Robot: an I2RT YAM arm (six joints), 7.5 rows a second.
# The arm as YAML. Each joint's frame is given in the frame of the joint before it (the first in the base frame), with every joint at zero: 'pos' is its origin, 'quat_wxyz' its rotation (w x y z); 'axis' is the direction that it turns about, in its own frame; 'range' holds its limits. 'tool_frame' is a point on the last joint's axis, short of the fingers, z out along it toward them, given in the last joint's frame.
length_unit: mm
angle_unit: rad
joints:
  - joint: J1
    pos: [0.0, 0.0, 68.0]
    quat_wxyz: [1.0, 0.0, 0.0, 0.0]
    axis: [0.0, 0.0, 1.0]
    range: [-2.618, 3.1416]
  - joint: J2
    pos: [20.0, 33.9, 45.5]
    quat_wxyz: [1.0, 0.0, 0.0, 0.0]
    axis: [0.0, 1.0, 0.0]
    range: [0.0, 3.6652]
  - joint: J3
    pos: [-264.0, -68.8, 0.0]
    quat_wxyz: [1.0, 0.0, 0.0, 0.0]
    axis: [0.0, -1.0, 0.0]
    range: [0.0, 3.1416]
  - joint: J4
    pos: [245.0, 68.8, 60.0]
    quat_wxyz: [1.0, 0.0, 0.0, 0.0]
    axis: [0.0, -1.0, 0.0]
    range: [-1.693, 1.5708]
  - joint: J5
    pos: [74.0, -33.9, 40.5]
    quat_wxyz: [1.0, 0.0, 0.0, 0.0]
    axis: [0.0, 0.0, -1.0]
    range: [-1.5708, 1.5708]
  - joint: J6
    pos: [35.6, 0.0, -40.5]
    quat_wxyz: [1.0, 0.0, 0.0, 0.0]
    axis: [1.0, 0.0, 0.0]
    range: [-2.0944, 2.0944]
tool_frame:
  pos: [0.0, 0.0, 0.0]
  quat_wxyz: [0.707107, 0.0, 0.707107, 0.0]
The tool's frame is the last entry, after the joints.
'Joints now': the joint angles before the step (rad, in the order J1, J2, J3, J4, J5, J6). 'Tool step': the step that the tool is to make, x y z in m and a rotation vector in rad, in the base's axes. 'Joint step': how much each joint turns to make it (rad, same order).
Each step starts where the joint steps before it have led.
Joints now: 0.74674 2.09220 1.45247 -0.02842 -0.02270 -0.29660
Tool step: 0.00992 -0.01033 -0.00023 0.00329 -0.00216 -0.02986
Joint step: -0.03054 0.00153 -0.00001 0.00535 -0.00115 0.00037
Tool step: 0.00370 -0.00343 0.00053 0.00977 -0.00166 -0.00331
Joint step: -0.01143 0.00038 0.00001 0.00800 -0.01029 0.00001
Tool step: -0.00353 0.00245 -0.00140 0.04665 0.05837 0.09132
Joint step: 0.00001 0.00117 0.00002 -0.01296 -0.11711 0.00153
